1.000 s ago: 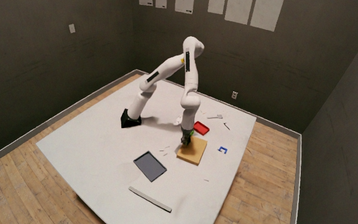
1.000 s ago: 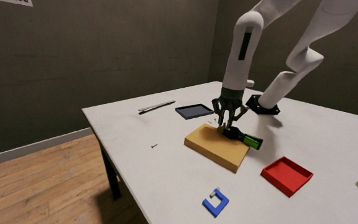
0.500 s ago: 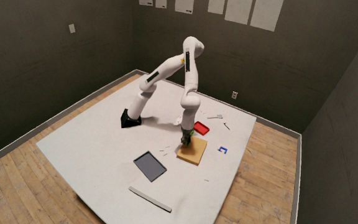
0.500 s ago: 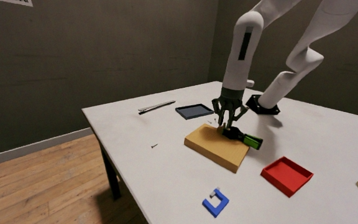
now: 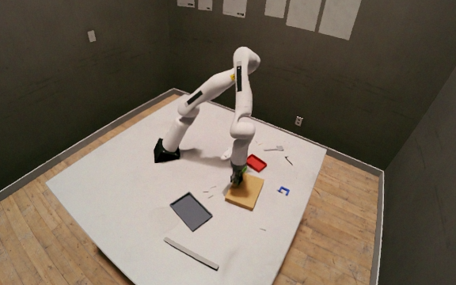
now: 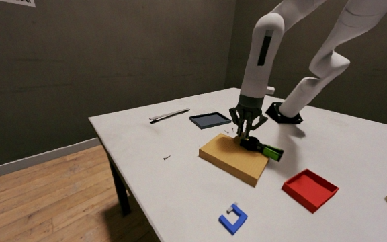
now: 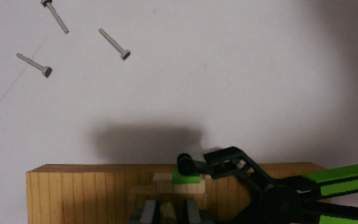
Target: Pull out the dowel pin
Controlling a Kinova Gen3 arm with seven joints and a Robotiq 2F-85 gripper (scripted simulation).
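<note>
Now: hand 2 cm above the dowel pin. The rest, counted from my hand: grey tray (5 cm behind, 26 cm to the right, 7 cm below); red tray (4 cm behind, 22 cm to the left, 7 cm below); small wooden block (4 cm below).
</note>
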